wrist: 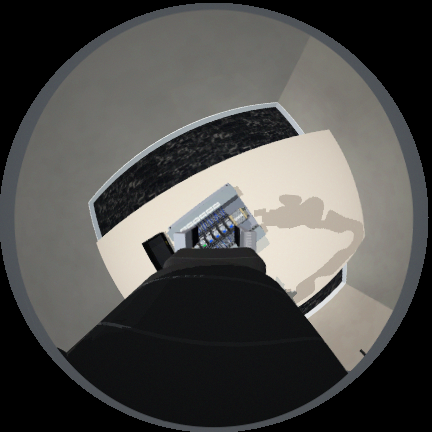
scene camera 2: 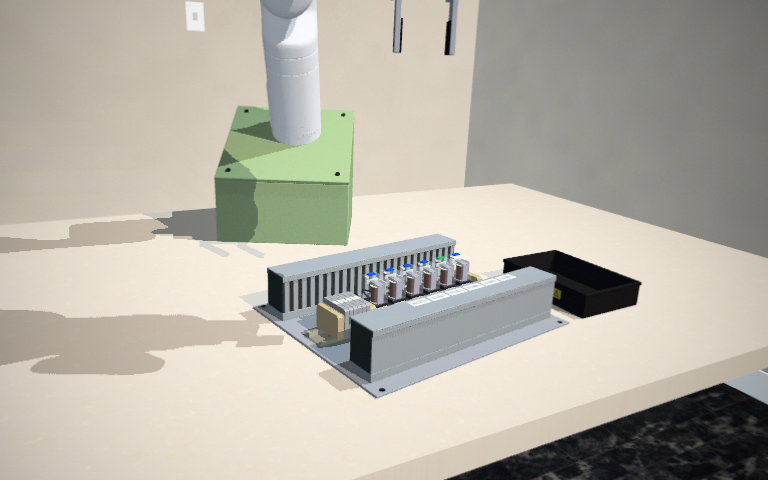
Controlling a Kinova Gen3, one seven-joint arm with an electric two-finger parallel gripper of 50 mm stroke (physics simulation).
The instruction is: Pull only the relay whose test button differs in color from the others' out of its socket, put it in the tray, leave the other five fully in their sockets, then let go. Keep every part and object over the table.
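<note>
Six relays stand upright in a row between two grey ducts. The relay with the green test button is second from the tray end in scene camera 2; the other five, such as the near-end relay, have blue buttons. All look seated in their sockets. The black tray stands beside the panel, and no relay shows in it. My gripper is open and empty, high above the relay row. In the wrist view its fingers flank the row, and the gripper body hides part of the panel.
The front duct and rear duct rise on both sides of the relays. Terminal blocks stand at the end away from the tray. The green robot base is behind the panel. The table's front edge drops to a dark floor.
</note>
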